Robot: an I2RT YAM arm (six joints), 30 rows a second.
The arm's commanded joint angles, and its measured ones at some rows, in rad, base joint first. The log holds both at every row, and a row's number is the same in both.
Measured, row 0:
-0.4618, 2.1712, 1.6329, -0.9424, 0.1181, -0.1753
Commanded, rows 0 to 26:
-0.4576, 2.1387, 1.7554, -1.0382, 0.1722, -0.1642
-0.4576, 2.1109, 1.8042, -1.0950, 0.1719, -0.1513
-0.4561, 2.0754, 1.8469, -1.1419, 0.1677, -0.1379
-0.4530, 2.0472, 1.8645, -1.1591, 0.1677, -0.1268
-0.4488, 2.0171, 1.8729, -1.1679, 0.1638, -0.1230
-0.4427, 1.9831, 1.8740, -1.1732, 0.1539, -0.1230
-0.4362, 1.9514, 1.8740, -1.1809, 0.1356, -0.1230
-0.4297, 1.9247, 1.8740, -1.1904, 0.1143, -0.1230
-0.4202, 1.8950, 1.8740, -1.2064, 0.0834, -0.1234
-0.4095, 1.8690, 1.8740, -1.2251, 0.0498, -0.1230
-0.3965, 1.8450, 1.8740, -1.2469, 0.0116, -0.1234
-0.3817, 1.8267, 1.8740, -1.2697, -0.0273, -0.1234
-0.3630, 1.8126, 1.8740, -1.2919, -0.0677, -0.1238
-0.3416, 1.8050, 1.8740, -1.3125, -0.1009, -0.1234
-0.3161, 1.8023, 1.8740, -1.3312, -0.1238, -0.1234
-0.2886, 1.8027, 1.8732, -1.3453, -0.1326, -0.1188
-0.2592, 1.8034, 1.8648, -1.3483, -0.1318, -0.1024
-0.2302, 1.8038, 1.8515, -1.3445, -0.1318, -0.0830
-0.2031, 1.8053, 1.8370, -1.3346, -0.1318, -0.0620
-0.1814, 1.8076, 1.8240, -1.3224, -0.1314, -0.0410
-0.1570, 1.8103, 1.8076, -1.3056, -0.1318, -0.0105
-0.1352, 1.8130, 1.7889, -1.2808, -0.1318, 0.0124
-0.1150, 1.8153, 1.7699, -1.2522, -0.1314, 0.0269
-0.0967, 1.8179, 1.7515, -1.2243, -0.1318, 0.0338
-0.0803, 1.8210, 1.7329, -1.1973, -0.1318, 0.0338
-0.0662, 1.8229, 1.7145, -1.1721, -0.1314, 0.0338
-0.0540, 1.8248, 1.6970, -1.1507, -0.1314, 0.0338
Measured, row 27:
-0.0879, 1.8072, 1.7435, -1.1870, -0.1120, -0.0158
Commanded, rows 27 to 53:
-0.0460, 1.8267, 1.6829, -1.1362, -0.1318, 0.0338
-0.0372, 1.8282, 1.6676, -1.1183, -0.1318, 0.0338
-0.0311, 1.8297, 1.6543, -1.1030, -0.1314, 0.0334
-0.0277, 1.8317, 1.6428, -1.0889, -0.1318, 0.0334
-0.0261, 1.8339, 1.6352, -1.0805, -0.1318, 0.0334
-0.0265, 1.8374, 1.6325, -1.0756, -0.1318, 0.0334
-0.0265, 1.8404, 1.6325, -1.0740, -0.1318, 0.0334
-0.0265, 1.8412, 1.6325, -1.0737, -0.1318, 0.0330
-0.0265, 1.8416, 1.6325, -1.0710, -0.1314, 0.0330
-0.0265, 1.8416, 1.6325, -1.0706, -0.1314, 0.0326
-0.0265, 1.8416, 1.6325, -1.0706, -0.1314, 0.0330
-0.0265, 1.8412, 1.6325, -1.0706, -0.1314, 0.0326
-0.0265, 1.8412, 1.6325, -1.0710, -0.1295, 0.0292
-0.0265, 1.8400, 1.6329, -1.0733, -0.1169, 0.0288
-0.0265, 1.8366, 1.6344, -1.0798, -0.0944, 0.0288
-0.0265, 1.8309, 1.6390, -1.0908, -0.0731, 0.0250
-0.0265, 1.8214, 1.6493, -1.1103, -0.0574, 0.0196
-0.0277, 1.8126, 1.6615, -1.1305, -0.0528, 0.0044
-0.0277, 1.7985, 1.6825, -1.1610, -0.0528, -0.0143
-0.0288, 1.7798, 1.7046, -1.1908, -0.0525, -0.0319
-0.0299, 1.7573, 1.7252, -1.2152, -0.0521, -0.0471
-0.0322, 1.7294, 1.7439, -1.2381, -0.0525, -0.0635
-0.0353, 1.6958, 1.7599, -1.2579, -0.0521, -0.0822
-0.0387, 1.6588, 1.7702, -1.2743, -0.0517, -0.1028
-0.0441, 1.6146, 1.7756, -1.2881, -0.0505, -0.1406
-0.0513, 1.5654, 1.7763, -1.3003, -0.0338, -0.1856
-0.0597, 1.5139, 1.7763, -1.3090, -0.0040, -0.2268
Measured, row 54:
-0.0387, 1.6840, 1.7267, -1.2831, -0.0532, -0.0895
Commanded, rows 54 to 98:
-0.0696, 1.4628, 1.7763, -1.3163, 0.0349, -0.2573
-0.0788, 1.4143, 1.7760, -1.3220, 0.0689, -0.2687
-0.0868, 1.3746, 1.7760, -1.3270, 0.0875, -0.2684
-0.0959, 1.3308, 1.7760, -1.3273, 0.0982, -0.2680
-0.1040, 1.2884, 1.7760, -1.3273, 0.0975, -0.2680
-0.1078, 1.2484, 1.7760, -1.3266, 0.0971, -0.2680
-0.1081, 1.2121, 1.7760, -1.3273, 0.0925, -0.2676
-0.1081, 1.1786, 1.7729, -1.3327, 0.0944, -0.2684
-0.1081, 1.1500, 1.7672, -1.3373, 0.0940, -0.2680
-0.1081, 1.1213, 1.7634, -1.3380, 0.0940, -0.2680
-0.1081, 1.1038, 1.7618, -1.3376, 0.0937, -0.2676
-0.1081, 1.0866, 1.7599, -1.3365, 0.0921, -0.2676
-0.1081, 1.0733, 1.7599, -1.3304, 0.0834, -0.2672
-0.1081, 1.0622, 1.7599, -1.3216, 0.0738, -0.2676
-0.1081, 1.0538, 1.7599, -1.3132, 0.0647, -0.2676
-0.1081, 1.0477, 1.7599, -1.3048, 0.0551, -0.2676
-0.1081, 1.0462, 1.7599, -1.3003, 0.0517, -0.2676
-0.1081, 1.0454, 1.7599, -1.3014, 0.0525, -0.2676
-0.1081, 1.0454, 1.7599, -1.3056, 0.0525, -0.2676
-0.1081, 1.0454, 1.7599, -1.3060, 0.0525, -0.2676
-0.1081, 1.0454, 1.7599, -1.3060, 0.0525, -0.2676
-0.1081, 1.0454, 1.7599, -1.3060, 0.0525, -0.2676
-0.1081, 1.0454, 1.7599, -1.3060, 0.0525, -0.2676
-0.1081, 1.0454, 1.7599, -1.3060, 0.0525, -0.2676
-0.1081, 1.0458, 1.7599, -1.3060, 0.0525, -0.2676
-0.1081, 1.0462, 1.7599, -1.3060, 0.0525, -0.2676
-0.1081, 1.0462, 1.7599, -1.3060, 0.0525, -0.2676
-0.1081, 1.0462, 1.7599, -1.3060, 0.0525, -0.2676
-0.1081, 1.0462, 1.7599, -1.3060, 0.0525, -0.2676
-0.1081, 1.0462, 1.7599, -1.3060, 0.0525, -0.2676
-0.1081, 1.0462, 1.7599, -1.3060, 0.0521, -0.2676
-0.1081, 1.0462, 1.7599, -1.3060, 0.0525, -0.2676
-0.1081, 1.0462, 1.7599, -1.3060, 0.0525, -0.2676
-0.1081, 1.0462, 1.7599, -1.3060, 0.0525, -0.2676
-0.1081, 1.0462, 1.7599, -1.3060, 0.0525, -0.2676
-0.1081, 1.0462, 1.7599, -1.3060, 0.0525, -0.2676
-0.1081, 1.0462, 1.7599, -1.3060, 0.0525, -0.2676
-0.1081, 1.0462, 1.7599, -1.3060, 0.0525, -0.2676
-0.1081, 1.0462, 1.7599, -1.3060, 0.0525, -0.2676
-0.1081, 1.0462, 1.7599, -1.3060, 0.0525, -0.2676
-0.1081, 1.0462, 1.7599, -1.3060, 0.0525, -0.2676
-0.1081, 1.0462, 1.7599, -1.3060, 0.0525, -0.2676
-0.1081, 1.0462, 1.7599, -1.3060, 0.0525, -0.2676
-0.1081, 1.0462, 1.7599, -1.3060, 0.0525, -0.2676
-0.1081, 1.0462, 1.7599, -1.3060, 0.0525, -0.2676
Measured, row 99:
-0.1066, 1.0470, 1.7710, -1.3052, 0.0677, -0.2657
